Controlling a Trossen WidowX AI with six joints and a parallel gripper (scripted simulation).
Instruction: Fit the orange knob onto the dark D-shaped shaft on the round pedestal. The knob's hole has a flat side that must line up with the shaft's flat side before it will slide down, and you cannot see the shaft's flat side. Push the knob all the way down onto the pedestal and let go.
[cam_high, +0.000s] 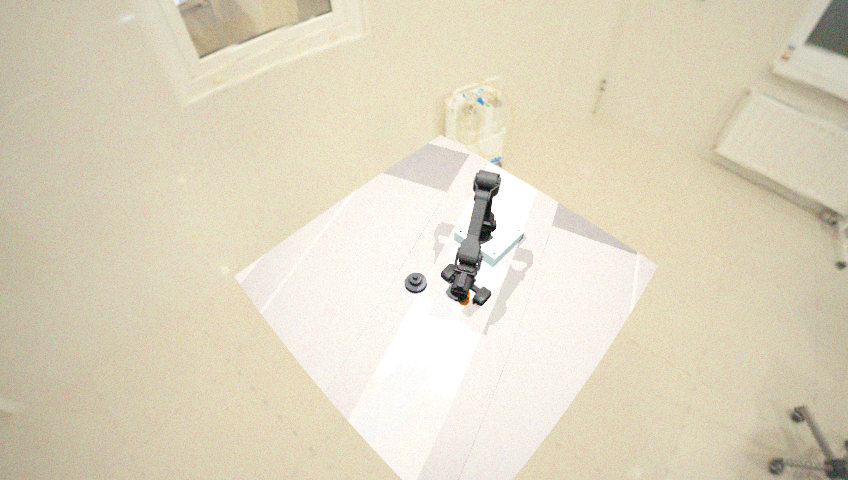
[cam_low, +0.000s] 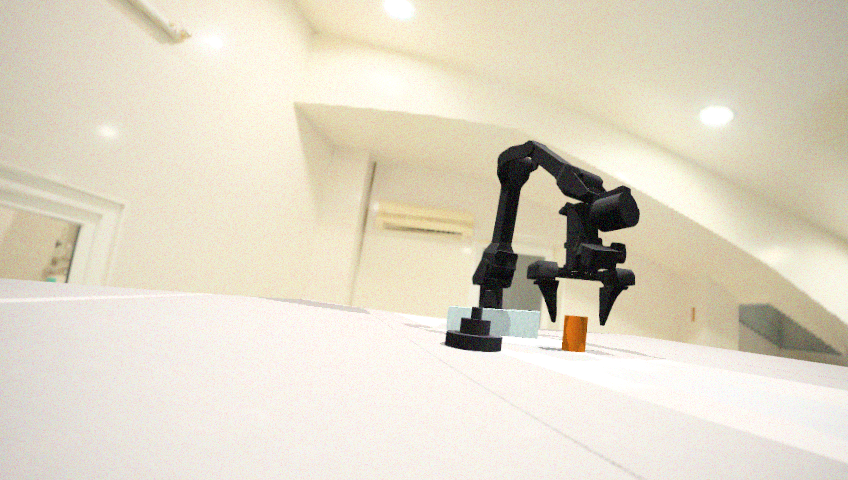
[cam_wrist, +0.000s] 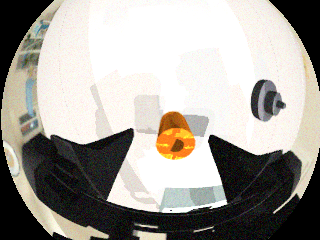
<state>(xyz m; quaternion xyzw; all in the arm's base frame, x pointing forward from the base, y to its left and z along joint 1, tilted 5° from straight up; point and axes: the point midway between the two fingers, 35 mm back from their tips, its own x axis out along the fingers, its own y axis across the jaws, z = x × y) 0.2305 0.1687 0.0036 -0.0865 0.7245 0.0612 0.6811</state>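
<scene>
The orange knob is 2 cm below my gripper tip. From my gripper tip the other things lie so: pedestal (17 cm to the right, 10 cm ahead, 2 cm below).
</scene>
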